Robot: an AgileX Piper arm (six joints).
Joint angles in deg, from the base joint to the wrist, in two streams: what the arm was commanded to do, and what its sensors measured. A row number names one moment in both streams.
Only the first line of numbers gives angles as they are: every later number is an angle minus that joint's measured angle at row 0.
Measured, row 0:
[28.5 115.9 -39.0 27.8 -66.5 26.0]
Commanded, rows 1 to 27:
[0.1 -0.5 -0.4 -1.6 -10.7 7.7]
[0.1 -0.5 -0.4 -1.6 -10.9 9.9]
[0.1 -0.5 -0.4 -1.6 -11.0 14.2]
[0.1 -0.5 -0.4 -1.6 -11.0 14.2]
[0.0 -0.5 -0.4 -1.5 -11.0 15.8]
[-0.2 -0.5 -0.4 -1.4 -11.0 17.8]
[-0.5 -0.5 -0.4 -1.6 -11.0 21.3]
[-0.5 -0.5 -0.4 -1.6 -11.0 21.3]
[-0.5 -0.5 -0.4 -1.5 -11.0 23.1]
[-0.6 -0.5 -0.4 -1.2 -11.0 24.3]
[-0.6 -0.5 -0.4 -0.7 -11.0 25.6]
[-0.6 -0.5 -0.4 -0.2 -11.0 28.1]
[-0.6 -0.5 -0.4 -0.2 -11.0 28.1]
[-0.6 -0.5 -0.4 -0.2 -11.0 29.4]
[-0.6 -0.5 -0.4 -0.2 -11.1 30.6]
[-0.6 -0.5 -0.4 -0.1 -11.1 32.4]
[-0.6 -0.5 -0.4 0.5 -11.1 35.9]
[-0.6 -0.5 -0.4 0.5 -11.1 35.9]
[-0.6 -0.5 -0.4 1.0 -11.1 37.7]
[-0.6 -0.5 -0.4 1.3 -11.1 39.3]
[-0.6 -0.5 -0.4 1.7 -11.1 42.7]
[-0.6 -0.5 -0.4 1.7 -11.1 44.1]
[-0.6 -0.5 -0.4 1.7 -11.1 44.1]
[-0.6 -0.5 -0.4 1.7 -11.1 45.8]
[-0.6 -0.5 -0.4 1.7 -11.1 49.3]
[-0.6 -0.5 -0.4 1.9 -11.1 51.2]
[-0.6 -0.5 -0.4 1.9 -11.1 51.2]
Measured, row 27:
[-0.3 0.0 0.2 0.7 -0.4 45.4]
